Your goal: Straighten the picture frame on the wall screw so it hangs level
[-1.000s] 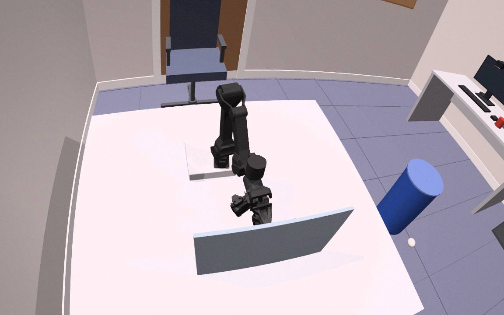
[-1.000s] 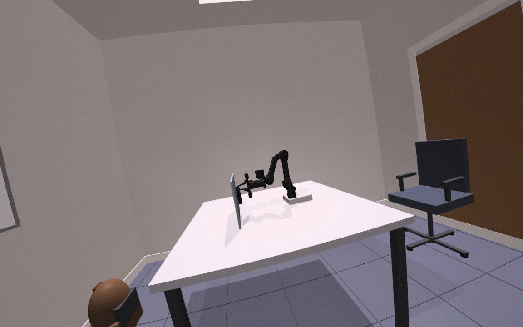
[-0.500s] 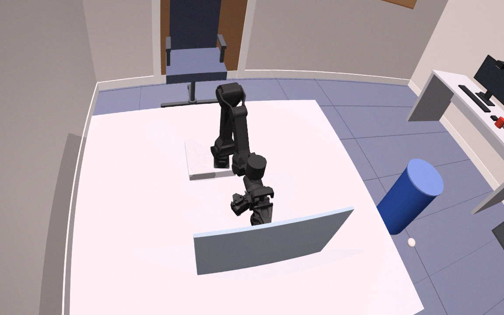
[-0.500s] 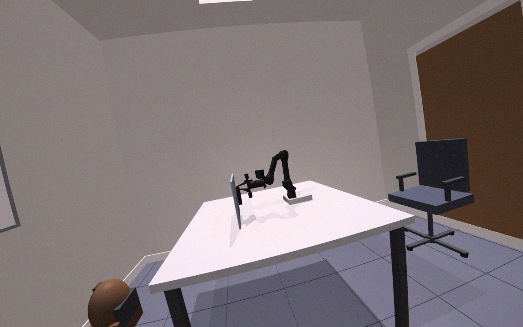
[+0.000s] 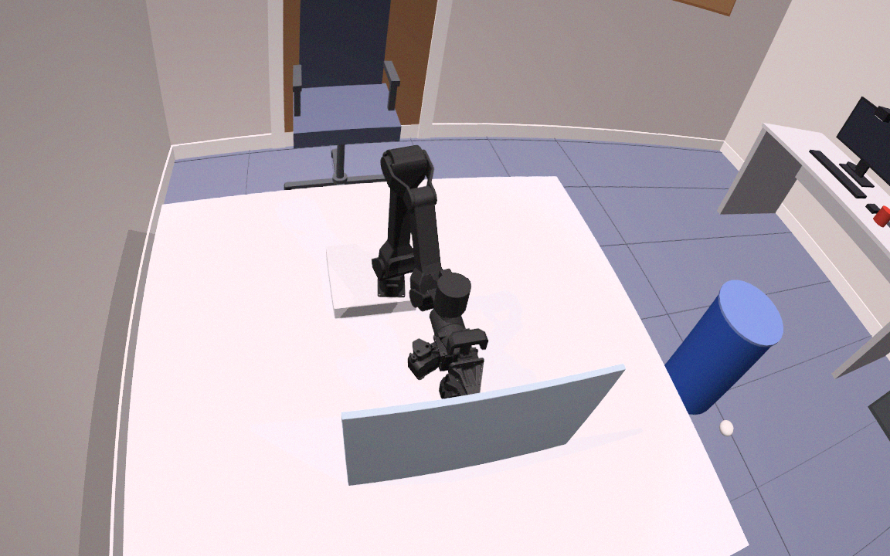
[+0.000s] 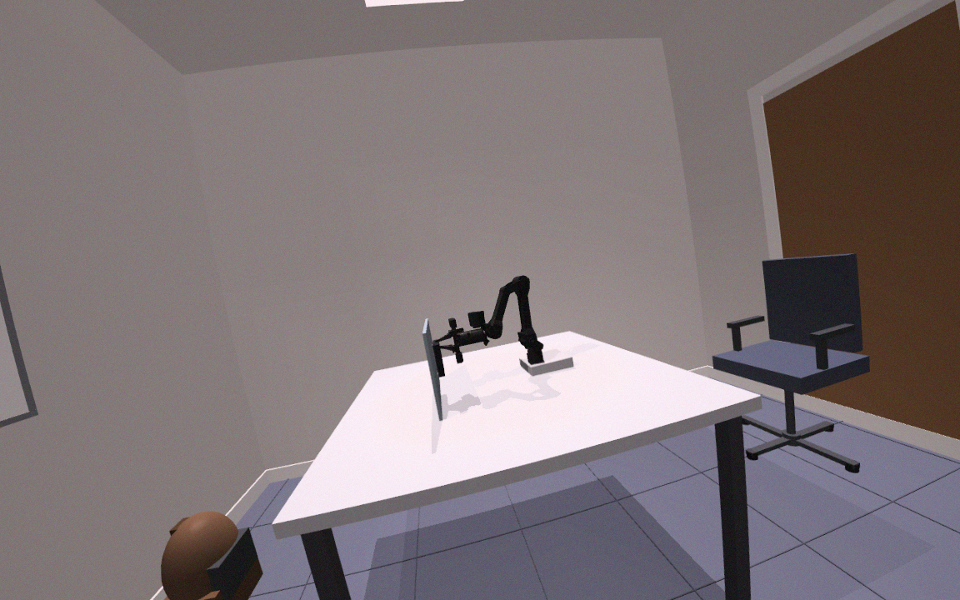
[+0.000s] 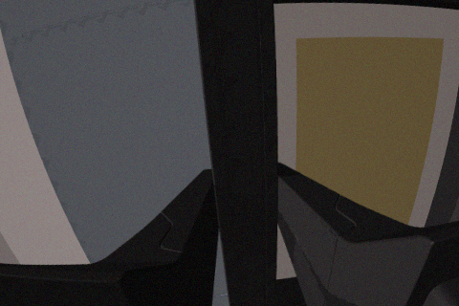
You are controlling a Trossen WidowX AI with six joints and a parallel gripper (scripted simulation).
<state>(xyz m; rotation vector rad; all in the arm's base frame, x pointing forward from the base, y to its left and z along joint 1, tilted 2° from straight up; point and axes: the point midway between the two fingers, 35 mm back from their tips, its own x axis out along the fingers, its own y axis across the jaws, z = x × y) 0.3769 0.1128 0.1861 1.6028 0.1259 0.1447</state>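
Now: gripper tip 1 cm to the right of the picture frame and 5 cm above it. From my gripper tip the other things lie so: wall panel 1 cm ahead, 2 cm to the left, 6 cm below.
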